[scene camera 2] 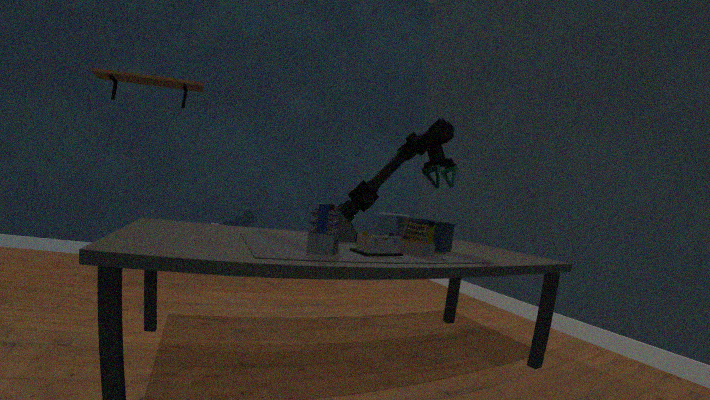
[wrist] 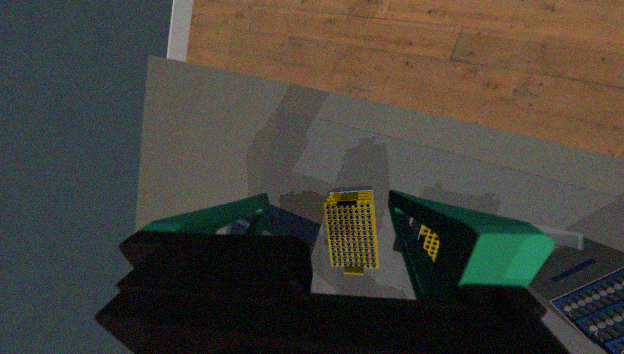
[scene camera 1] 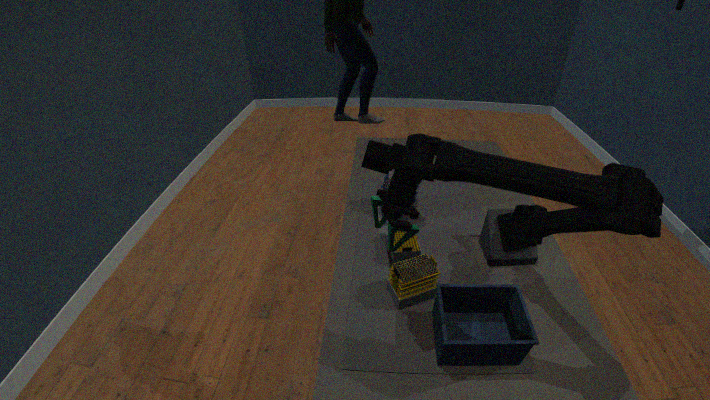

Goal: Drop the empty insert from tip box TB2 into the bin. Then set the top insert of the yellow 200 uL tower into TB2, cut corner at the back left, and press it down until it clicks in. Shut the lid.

Observation:
The gripper (scene camera 1: 384, 239) is open and holds nothing. Also in view: a dark blue bin (scene camera 1: 474, 324), a tip box (scene camera 1: 394, 257) and a grey mat (wrist: 308, 157).
The gripper shows as well in scene camera 2 (scene camera 2: 445, 187) and in the wrist view (wrist: 325, 198). The tip box is seen too in the wrist view (wrist: 562, 238).

